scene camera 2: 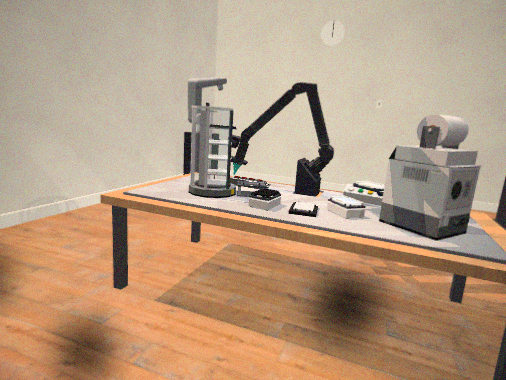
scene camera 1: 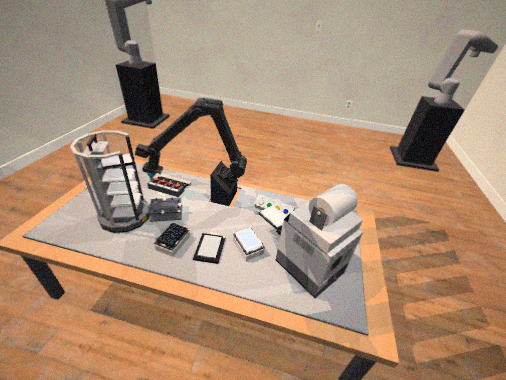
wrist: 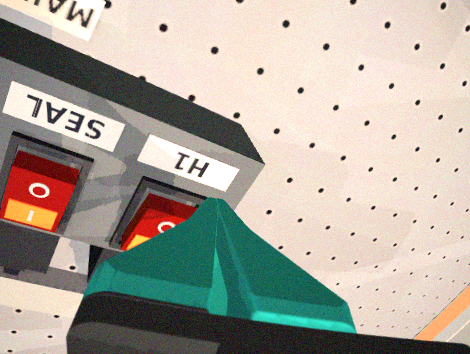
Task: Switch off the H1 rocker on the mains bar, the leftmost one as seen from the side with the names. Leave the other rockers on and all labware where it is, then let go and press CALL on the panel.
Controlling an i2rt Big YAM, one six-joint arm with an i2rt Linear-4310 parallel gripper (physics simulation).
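Places are measured from the arm's base along level axes (x right, y down, z ahead), in millimetres.
Pixels of known places: gripper, fingertip midpoint: (scene camera 2: 234, 174) (scene camera 1: 151, 180) (wrist: 212, 212); arm's base, link origin: (scene camera 2: 311, 170) (scene camera 1: 225, 177).
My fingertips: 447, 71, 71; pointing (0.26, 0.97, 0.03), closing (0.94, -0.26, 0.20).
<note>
For each thing: its top centre in the pictures, then the offset to it from my fingertips, as dx, dy, dz. "spot": a spot on its surface instead.
- mains bar, surface spot: (wrist: 107, 187) spot: -36, +21, -14
- red H1 rocker, top centre: (wrist: 160, 240) -11, +8, -25
- SEAL rocker, top centre: (wrist: 34, 206) -61, +8, -20
- button panel, top centre: (scene camera 2: 367, 187) (scene camera 1: 275, 201) -761, -23, -1
- round shelf tower, surface spot: (scene camera 2: 212, 191) (scene camera 1: 120, 228) spot: -43, +28, +376
- dark grey box, top centre: (scene camera 2: 252, 180) (scene camera 1: 164, 203) -185, -15, +184
- white-topped block, surface spot: (scene camera 2: 346, 207) spot: -685, +10, +376
- large machine, top centre: (scene camera 1: 334, 191) (scene camera 2: 441, 115) -986, -395, +320
My gripper (scene camera 1: 151, 176) (scene camera 2: 236, 169) (wrist: 212, 212) is shut and empty, its teal fingertips pointing down at the H1 end of the mains bar (scene camera 1: 165, 190) (scene camera 2: 260, 184) (wrist: 107, 187). In the wrist view the tips overlap the lower right of the red H1 rocker (wrist: 159, 215); whether they touch it cannot be told. Its O and part of its amber strip show. The SEAL rocker (wrist: 41, 182) beside it shows O and an amber I strip. The button panel (scene camera 1: 261, 202) (scene camera 2: 353, 190) has green, yellow and blue buttons; the CALL name is not readable.
A round shelf tower (scene camera 1: 120, 225) (scene camera 2: 212, 191) stands close beside the bar. A dark grey box (scene camera 1: 166, 209) lies in front of it. Labware includes a black-topped block (scene camera 1: 172, 237) (scene camera 2: 265, 198) and a white-topped block (scene camera 1: 249, 242) (scene camera 2: 346, 207). A large machine (scene camera 1: 309, 255) (scene camera 2: 417, 195) stands right.
</note>
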